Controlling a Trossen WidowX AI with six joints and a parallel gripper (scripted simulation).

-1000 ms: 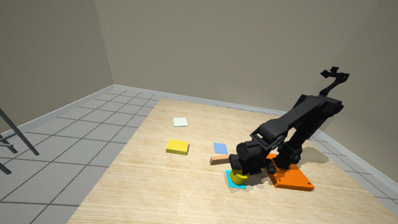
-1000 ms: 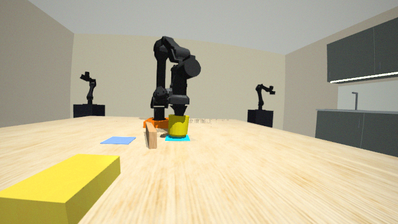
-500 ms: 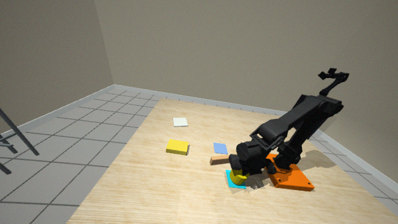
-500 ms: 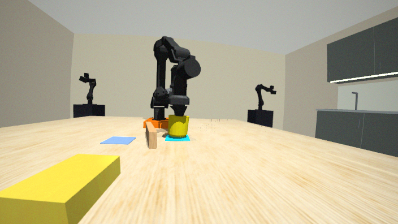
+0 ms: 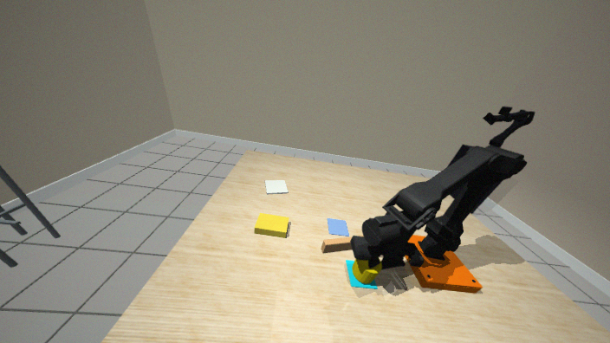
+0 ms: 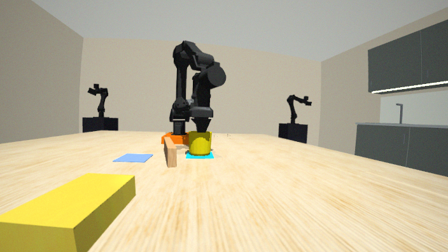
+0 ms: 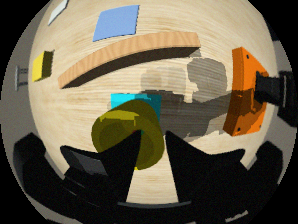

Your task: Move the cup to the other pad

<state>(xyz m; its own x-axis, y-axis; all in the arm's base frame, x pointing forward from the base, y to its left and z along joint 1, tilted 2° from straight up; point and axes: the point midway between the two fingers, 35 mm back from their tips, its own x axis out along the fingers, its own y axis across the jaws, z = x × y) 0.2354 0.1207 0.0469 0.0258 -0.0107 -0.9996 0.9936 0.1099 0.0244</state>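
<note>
My gripper tip is now 2 cm short of the yellow cup and 1 cm above it. Also, from my gripper tip: yellow block: 34 cm ahead, 10 cm to the right, 3 cm below; cyan pad: 5 cm below, 3 cm ahead; wooden bar: 8 cm to the right, 6 cm ahead, 3 cm below.
</note>
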